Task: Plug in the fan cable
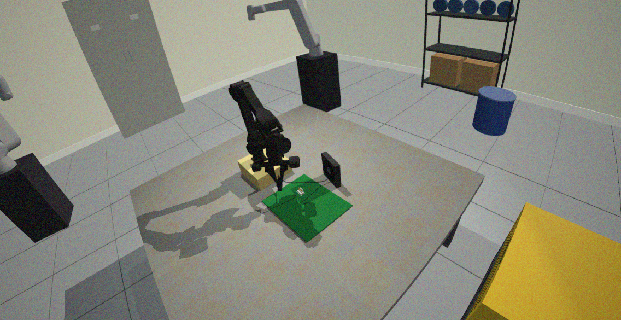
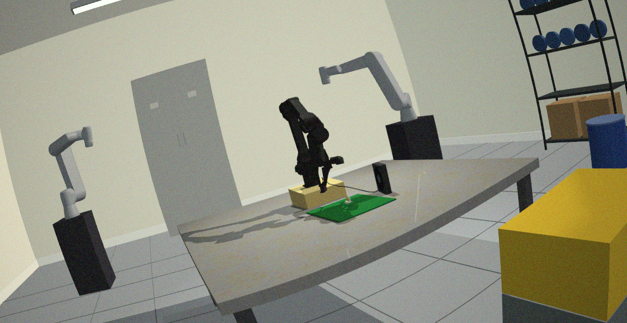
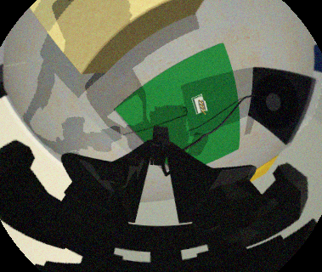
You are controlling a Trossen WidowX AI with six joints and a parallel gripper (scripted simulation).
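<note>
Right now my gripper tip is 11 cm above the green board, 9 cm short of it and 6 cm to the right of it. Also, from my gripper tip: black fan (22 cm to the left, 4 cm below, 4 cm ahead); then dark plug (1 cm ahead); then four-pin fan header (10 cm below, 8 cm to the left, 2 cm ahead).
</note>
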